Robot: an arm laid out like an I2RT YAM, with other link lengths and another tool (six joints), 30 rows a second.
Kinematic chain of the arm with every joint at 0, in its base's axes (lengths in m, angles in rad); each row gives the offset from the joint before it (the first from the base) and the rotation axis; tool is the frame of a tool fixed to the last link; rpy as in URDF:
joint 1: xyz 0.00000 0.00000 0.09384 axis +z
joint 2: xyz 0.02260 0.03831 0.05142 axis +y
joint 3: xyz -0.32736 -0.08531 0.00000 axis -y
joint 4: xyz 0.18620 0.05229 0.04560 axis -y
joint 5: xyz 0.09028 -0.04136 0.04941 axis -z
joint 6: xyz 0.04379 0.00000 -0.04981 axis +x
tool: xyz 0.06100 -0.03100 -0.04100 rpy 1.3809 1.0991 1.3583
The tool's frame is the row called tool.
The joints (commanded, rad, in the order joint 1, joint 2, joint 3, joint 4, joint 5, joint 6), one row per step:
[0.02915 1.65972 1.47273 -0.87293 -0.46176 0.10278]
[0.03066 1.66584 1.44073 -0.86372 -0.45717 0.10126]
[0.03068 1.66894 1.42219 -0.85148 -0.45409 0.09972]
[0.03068 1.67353 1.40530 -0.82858 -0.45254 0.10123]
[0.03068 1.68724 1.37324 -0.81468 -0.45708 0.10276]
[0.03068 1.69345 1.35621 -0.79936 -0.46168 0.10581]
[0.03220 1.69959 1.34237 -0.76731 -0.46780 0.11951]
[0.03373 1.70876 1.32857 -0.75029 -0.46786 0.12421]
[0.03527 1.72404 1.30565 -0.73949 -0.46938 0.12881]
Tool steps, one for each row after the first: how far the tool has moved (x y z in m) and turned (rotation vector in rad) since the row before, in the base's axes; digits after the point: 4 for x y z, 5 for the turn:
[-0.0032 -0.0002 -0.0092 -0.00553 0.02808 0.00052]
[-0.0007 -0.0004 -0.0048 -0.00364 0.00861 -0.00017]
[0.0017 -0.0001 -0.0042 -0.00074 -0.00078 -0.00191]
[-0.0023 0.0005 -0.0107 0.00368 0.03267 0.00077]
[-0.0001 0.0006 -0.0049 0.00504 0.00943 -0.00052]
[0.0034 0.0017 -0.0033 0.01094 -0.00559 -0.00695]
[0.0011 0.0007 -0.0050 0.00159 0.00813 -0.00223]
[-0.0018 0.0007 -0.0090 0.00206 0.02957 -0.00157]

